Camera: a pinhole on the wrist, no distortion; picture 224 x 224 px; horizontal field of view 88.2 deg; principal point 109.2 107.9 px. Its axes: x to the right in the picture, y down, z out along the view. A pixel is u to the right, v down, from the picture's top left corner.
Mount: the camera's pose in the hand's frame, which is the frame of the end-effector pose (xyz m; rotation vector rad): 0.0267 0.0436 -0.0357 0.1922 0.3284 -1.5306
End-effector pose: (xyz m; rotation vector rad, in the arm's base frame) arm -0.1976 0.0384 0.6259 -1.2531 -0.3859 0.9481
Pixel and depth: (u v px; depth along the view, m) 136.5 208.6 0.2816
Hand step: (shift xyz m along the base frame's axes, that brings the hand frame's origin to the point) 0.0784 0.3475 0.0818
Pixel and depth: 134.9 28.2 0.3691
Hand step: -0.2662 0.0393 0.2916
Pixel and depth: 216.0 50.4 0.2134
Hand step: -0.0272 0.0205 0.2468
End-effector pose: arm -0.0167 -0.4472 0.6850 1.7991 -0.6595 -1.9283
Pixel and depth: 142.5 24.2 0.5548
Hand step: -0.4369 0.4618 0.0989
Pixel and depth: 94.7 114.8 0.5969
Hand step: -0.5536 0.0254 -0.1112
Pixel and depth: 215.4 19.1 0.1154
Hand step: -0.0401 0.1106 -0.0160
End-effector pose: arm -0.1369 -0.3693 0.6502 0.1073 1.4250 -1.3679
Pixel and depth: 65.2 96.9 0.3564
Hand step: 0.2398 -0.2543 0.0421
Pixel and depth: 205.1 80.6 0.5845
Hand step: -0.1755 -0.4422 0.5323
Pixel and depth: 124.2 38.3 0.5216
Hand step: 0.2341 -0.2694 0.4254
